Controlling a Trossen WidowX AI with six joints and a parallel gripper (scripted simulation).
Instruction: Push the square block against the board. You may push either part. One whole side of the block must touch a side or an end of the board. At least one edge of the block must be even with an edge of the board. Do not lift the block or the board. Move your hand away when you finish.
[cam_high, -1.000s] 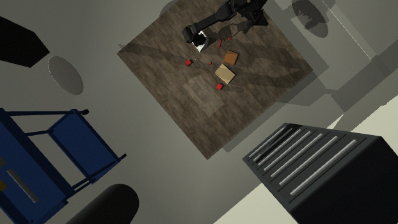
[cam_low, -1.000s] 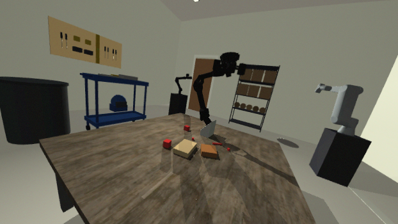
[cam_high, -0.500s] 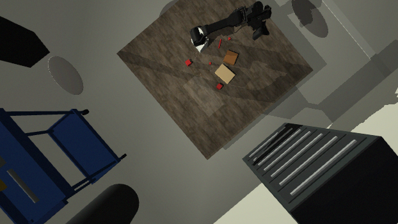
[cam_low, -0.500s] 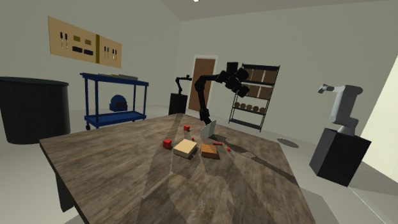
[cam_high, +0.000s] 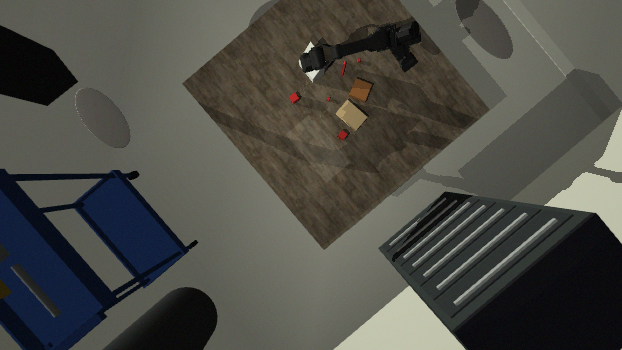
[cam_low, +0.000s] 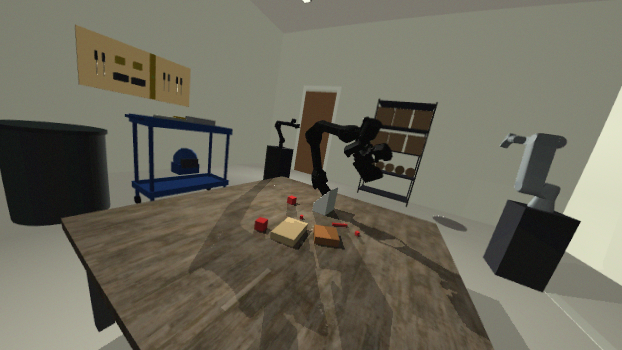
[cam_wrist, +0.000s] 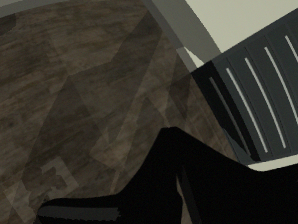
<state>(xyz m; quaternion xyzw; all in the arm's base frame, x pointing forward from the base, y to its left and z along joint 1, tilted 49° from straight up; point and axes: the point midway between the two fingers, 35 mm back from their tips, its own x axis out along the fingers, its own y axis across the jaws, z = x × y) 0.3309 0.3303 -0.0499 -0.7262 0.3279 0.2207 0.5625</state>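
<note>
Now: the orange square block 29 cm below my gripper tip, 13 cm to the right of it and 10 cm behind it. Also, from my gripper tip: tan board (29 cm below, 26 cm to the right, 1 cm behind).
</note>
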